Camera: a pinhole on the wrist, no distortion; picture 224 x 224 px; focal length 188.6 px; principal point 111.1 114.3 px. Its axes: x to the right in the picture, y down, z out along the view. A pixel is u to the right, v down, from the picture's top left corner.
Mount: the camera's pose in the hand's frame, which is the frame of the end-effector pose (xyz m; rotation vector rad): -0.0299 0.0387 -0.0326 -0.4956 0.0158 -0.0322
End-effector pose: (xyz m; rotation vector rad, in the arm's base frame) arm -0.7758 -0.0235 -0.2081 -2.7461 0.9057 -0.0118
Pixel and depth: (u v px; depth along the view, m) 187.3 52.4 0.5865
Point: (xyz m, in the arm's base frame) -0.6352 -0.1251 -0.8116
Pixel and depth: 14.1 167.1 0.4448
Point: -1.1626 -0.0949 -0.5700
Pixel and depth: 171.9 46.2 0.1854
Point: -0.7745 -0.0559 -0.3828
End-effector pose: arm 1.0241 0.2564 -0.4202 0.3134 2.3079 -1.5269
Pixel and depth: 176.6 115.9 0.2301
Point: 1.0569 0.1589 -0.6261
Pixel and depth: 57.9 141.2 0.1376
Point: 1.1425 0.2324 -0.5250
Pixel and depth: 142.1 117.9 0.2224
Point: 1.0952 0.1662 -0.6055
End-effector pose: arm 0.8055 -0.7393 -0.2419 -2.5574 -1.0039 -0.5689
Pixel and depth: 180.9 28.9 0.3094
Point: 0.9792 -0.5954 -0.4732
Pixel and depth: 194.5 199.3 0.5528
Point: 1.4017 -0.8154 -0.5000
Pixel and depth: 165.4 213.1 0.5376
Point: 1.3523 -0.8954 -0.5220
